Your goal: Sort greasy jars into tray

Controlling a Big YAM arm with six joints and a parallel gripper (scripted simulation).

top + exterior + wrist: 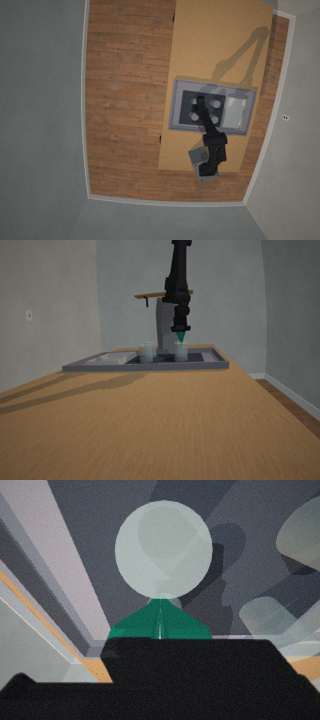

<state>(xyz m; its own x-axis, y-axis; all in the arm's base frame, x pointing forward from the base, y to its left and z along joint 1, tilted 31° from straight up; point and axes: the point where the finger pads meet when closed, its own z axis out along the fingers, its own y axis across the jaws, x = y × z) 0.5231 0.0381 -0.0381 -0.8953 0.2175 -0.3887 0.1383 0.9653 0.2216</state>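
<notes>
Now: the dark drying mat 90 mm to the right of my hand, 80 mm below it and 40 mm behind it. From my hand the other things lie so: pale tray: 400 mm to the right, 80 mm below, 80 mm behind; rimmed steel table top: 200 mm to the right, 90 mm below, 40 mm behind.
</notes>
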